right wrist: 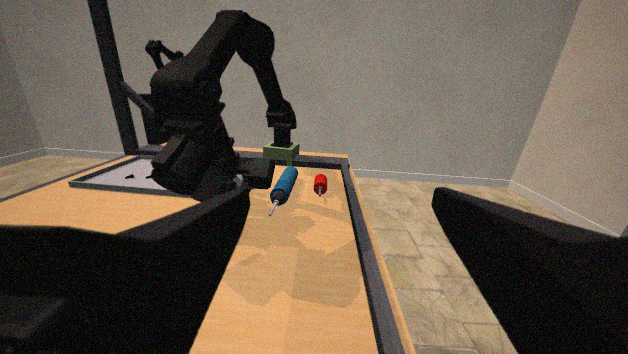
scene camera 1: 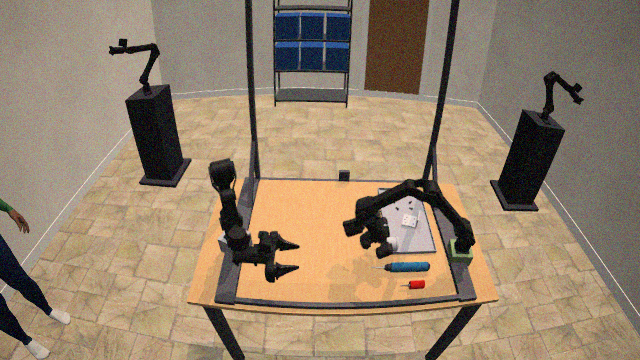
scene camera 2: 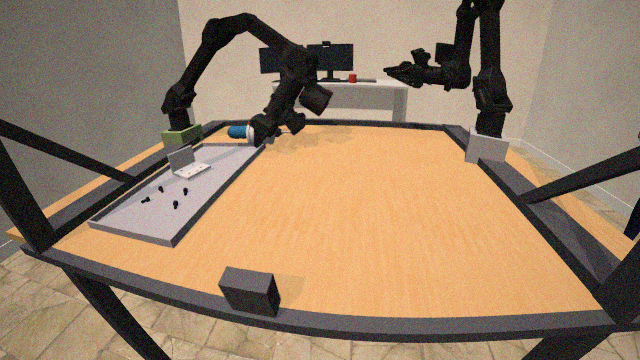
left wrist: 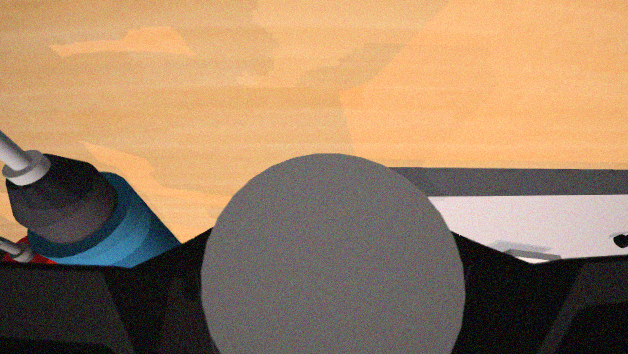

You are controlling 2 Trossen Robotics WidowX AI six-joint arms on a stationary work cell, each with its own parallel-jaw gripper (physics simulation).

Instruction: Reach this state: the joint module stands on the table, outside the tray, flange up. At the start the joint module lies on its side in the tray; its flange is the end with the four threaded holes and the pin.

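Frame: origin at the left arm's base, x left, y back, z up, level; metres.
Where they show: left gripper, fingertip midpoint: (scene camera 2: 259,143) (left wrist: 322,217); right gripper, fingertip midpoint: (right wrist: 340,196) (scene camera 1: 299,256) (scene camera 2: 385,71); left arm's base, link origin: (right wrist: 282,144) (scene camera 1: 461,248) (scene camera 2: 180,128); right arm's base, link origin: (scene camera 2: 488,133).
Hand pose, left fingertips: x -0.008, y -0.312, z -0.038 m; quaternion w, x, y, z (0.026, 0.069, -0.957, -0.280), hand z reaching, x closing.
Each offset is from my left fingertips to the top centre of the thing. "pt": to the spot under its first point. Level surfaces: height alone.
The joint module {pt dx +0.017, dy +0.005, dz +0.051 m} (scene camera 1: 393,243) (scene camera 2: 250,134) (left wrist: 332,270) is white-grey and mostly hidden by my left gripper (scene camera 1: 388,246) (scene camera 2: 258,133). That gripper is shut on it, by the tray's end nearest the blue driver. In the left wrist view a plain round grey end faces the camera, between the two fingers; the flange's holes and pin do not show. The tray {dx -0.203, dy +0.075, dz -0.003 m} (scene camera 1: 422,242) (scene camera 2: 200,195) (left wrist: 550,215) (right wrist: 105,176) lies on the table {dz -0.019 m} (scene camera 1: 300,210) (scene camera 2: 375,200). My right gripper (scene camera 1: 298,257) (scene camera 2: 387,71) (right wrist: 340,196) is open and empty, well away from the module.
A blue driver {pt dx +0.107, dy +0.081, dz +0.017 m} (scene camera 1: 410,267) (scene camera 2: 236,132) (left wrist: 135,230) (right wrist: 285,185) and a red driver {dx +0.180, dy +0.092, dz +0.015 m} (scene camera 1: 416,284) (right wrist: 320,183) lie beside the tray. The tray holds a white bracket (scene camera 1: 409,220) (scene camera 2: 192,170) and several black screws. A dark block {dx -0.443, dy -0.230, dz +0.038 m} (scene camera 1: 344,175) (scene camera 2: 250,290) sits at the table's edge.
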